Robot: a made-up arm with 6 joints. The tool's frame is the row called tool.
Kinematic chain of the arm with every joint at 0, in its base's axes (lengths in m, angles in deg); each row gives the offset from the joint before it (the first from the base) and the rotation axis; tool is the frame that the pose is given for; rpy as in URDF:
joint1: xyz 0 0 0.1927 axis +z
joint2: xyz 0 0 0 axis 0.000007 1 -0.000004
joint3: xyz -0.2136 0 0.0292 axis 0.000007 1 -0.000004
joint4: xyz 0.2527 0 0.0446 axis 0.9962 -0.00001 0.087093
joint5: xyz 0 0 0 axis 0.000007 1 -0.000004
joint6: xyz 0.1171 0 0.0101 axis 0.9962 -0.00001 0.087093
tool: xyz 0 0 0 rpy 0 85 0
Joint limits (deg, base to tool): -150..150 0..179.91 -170..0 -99.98..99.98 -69.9..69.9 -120..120
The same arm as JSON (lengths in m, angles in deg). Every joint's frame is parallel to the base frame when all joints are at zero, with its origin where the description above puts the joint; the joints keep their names.
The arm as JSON. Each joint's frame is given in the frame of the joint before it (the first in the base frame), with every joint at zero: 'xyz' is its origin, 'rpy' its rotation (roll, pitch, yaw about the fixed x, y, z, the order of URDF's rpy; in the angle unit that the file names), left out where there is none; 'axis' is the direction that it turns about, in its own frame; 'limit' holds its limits. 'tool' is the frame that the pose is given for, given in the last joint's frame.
{
  "units": {
    "length": "m",
    "angle": "deg"
  },
  "joints": [
    {
      "name": "joint1",
      "type": "revolute",
      "origin": {
        "xyz": [
          0.0,
          0.0,
          0.1927
        ]
      },
      "axis": [
        0.0,
        0.0,
        1.0
      ],
      "limit": {
        "lower": -150.0,
        "upper": 150.0
      }
    },
    {
      "name": "joint2",
      "type": "revolute",
      "origin": {
        "xyz": [
          0.0,
          0.0,
          0.0
        ]
      },
      "axis": [
        0.0,
        1.0,
        0.0
      ],
      "limit": {
        "lower": 0.0,
        "upper": 179.91
      }
    },
    {
      "name": "joint3",
      "type": "revolute",
      "origin": {
        "xyz": [
          -0.2136,
          0.0,
          0.0292
        ]
      },
      "axis": [
        0.0,
        1.0,
        0.0
      ],
      "limit": {
        "lower": -170.0,
        "upper": 0.0
      }
    },
    {
      "name": "joint4",
      "type": "revolute",
      "origin": {
        "xyz": [
          0.2527,
          0.0,
          0.0446
        ]
      },
      "axis": [
        0.9962,
        0.0,
        0.0871
      ],
      "limit": {
        "lower": -99.98,
        "upper": 99.98
      }
    },
    {
      "name": "joint5",
      "type": "revolute",
      "origin": {
        "xyz": [
          0.0,
          0.0,
          0.0
        ]
      },
      "axis": [
        0.0,
        1.0,
        0.0
      ],
      "limit": {
        "lower": -69.9,
        "upper": 69.9
      }
    },
    {
      "name": "joint6",
      "type": "revolute",
      "origin": {
        "xyz": [
          0.1171,
          0.0,
          0.0101
        ]
      },
      "axis": [
        0.9962,
        0.0,
        0.0871
      ],
      "limit": {
        "lower": -120.0,
        "upper": 120.0
      }
    }
  ],
  "tool": {
    "origin": {
      "xyz": [
        0.0,
        0.0,
        0.0
      ],
      "rpy": [
        0.0,
        85.0,
        0.0
      ]
    }
  }
}

